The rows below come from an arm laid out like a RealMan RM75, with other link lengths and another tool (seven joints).
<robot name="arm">
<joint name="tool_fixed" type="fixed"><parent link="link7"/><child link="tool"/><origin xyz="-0.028 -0.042 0.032" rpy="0.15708 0 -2.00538"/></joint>
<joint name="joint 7" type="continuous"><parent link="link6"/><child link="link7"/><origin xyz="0 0.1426 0" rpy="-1.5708 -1.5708 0"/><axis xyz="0 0 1"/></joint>
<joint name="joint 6" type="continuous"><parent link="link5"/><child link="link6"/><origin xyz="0 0 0" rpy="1.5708 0 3.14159"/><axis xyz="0 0 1"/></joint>
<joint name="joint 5" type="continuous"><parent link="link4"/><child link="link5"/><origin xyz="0.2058 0 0" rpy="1.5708 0 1.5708"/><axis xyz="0 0 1"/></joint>
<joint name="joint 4" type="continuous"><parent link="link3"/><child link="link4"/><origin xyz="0 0 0" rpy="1.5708 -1.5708 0"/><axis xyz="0 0 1"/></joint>
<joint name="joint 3" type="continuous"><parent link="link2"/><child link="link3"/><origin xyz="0 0.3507 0" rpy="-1.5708 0 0"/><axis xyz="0 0 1"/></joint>
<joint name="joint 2" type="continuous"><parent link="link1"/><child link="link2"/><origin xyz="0 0 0" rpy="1.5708 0 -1.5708"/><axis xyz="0 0 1"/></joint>
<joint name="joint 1" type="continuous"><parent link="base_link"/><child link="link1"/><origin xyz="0 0 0.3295" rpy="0 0 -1.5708"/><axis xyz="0 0 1"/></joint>
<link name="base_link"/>
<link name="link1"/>
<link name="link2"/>
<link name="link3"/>
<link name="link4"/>
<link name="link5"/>
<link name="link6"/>
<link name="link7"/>
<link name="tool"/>
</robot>
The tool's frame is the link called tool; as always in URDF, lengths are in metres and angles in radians. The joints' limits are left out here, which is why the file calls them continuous.
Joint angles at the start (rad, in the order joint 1, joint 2, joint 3, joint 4, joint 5, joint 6, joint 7):
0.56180, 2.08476, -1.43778, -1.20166, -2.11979, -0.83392, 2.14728
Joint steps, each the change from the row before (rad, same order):
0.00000, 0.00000, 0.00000, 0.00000, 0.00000, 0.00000, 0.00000
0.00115, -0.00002, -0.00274, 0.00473, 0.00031, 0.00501, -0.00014
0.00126, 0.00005, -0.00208, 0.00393, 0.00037, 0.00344, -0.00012
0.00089, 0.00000, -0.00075, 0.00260, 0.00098, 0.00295, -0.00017
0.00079, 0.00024, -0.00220, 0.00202, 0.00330, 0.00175, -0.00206
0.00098, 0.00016, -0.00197, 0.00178, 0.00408, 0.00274, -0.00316
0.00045, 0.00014, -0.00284, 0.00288, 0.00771, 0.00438, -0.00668
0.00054, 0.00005, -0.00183, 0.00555, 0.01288, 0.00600, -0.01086
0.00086, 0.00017, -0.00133, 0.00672, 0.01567, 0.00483, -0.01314
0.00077, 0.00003, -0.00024, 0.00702, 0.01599, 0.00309, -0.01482
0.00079, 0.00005, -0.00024, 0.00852, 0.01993, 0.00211, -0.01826
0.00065, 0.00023, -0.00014, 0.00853, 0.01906, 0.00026, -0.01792
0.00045, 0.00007, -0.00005, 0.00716, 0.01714, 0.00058, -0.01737
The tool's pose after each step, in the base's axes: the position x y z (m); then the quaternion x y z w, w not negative. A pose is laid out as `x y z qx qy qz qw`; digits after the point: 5 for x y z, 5 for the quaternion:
0.25607 0.48108 0.00717 -0.91618 -0.01767 0.04260 0.39810
0.25651 0.48141 0.00634 -0.91609 -0.01723 0.04192 0.39840
0.25675 0.48166 0.00558 -0.91614 -0.01691 0.04144 0.39836
0.25683 0.48200 0.00528 -0.91594 -0.01642 0.04155 0.39882
0.25633 0.48200 0.00442 -0.91618 -0.01685 0.04238 0.39817
0.25557 0.48225 0.00379 -0.91614 -0.01775 0.04358 0.39808
0.25483 0.48246 0.00290 -0.91603 -0.01907 0.04555 0.39806
0.25425 0.48288 0.00194 -0.91570 -0.01988 0.04877 0.39839
0.25357 0.48319 0.00070 -0.91562 -0.02061 0.05267 0.39804
0.25315 0.48344 -0.00039 -0.91567 -0.02158 0.05634 0.39737
0.25268 0.48351 -0.00186 -0.91599 -0.02266 0.06086 0.39592
0.25238 0.48329 -0.00352 -0.91659 -0.02366 0.06502 0.39379
0.25205 0.48324 -0.00475 -0.91691 -0.02526 0.06868 0.39234

